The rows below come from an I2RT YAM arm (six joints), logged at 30 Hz.
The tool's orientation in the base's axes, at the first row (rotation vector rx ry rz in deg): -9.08, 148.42, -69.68
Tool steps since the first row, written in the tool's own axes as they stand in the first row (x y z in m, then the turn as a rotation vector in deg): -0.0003, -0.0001, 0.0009, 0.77, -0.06, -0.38; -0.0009, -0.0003, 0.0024, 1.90, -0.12, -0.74; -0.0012, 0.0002, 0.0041, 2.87, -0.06, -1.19; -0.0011, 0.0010, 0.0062, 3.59, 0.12, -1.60; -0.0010, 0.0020, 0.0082, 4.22, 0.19, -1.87; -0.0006, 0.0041, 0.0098, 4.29, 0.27, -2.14
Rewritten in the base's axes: 0.0005, -0.0007, -0.0004, -0.85, 0.08, 0.12; 0.0016, -0.0018, -0.0011, -2.04, 0.06, 0.16; 0.0023, -0.0026, -0.0024, -3.09, 0.23, 0.20; 0.0029, -0.0037, -0.0043, -3.90, 0.49, 0.16; 0.0034, -0.0046, -0.0063, -4.58, 0.60, 0.15; 0.0035, -0.0045, -0.0090, -4.72, 0.84, 0.24
